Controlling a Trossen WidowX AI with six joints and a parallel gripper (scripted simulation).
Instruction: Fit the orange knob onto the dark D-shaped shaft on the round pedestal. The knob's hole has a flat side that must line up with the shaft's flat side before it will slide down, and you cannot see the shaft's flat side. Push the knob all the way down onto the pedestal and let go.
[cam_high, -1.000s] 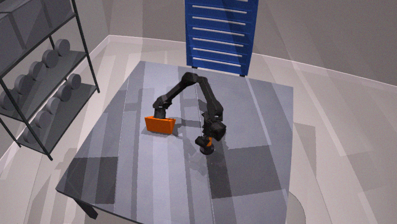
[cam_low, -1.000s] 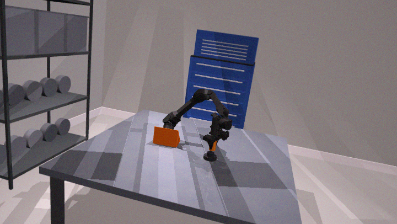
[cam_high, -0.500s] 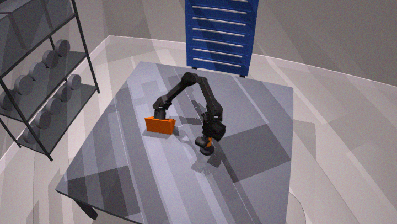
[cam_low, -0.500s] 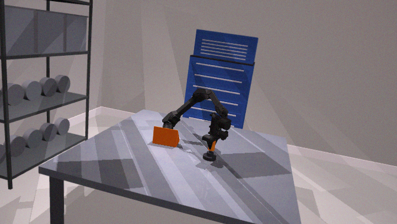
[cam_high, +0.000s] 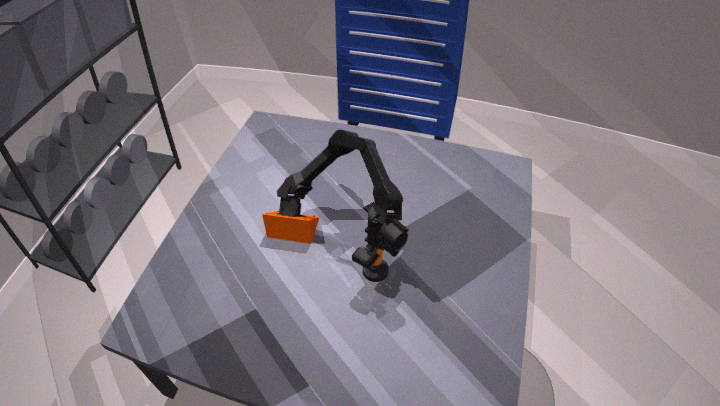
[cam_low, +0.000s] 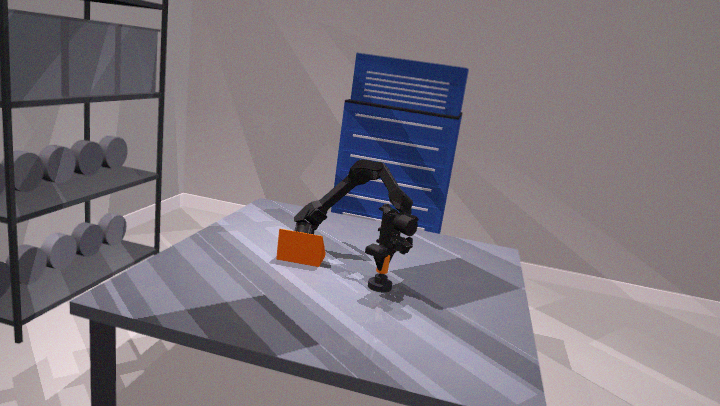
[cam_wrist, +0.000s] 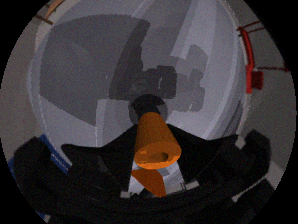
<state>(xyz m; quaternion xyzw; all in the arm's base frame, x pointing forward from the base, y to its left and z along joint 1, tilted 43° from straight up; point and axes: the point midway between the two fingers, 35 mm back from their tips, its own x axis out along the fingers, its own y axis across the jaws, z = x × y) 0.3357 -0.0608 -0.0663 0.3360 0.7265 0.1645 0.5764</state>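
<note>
The orange knob is 20 mm above my gripper tip. The rest, counted from my gripper tip: dark round pedestal: 40 mm below.
</note>
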